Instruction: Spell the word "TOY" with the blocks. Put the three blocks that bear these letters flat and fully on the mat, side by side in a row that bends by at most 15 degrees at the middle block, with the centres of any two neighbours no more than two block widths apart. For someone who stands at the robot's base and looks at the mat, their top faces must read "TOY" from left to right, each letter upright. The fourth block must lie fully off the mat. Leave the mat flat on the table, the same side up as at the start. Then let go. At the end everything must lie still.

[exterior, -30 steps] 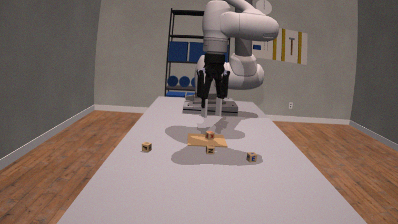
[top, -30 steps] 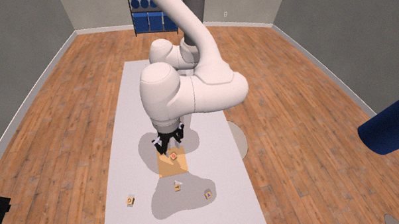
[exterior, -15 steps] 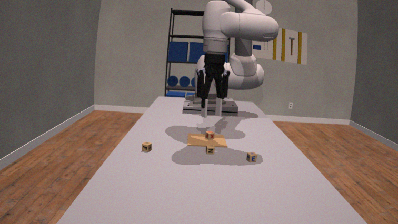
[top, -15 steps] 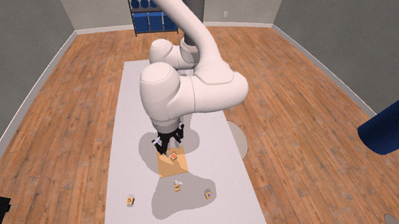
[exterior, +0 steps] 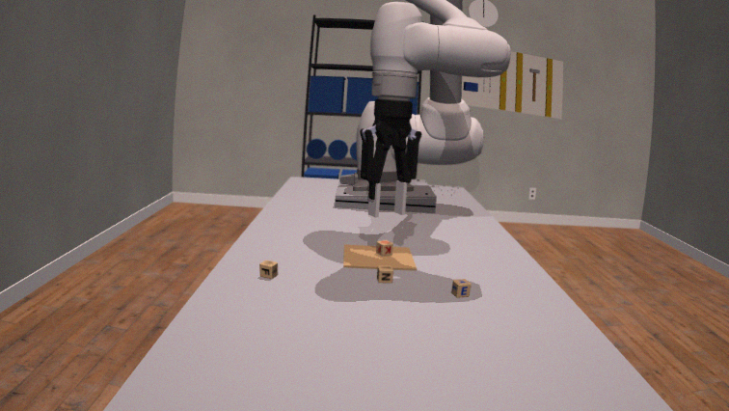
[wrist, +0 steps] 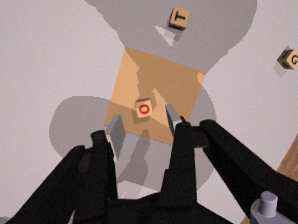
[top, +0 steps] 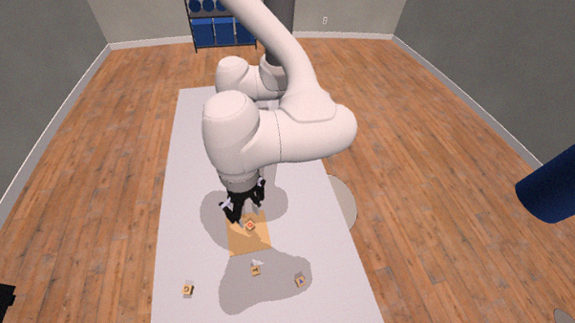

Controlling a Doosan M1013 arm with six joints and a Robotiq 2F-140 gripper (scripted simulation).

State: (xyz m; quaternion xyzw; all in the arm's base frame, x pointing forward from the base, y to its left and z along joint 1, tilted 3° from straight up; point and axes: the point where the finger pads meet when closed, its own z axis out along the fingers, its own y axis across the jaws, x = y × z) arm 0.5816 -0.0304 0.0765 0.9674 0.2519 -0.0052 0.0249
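My gripper is now 1 cm short of the tan mat, 1 cm to the left of it and 12 cm above it. From my hand the other things lie so: T block: 15 cm ahead, 1 cm to the right, 11 cm below.
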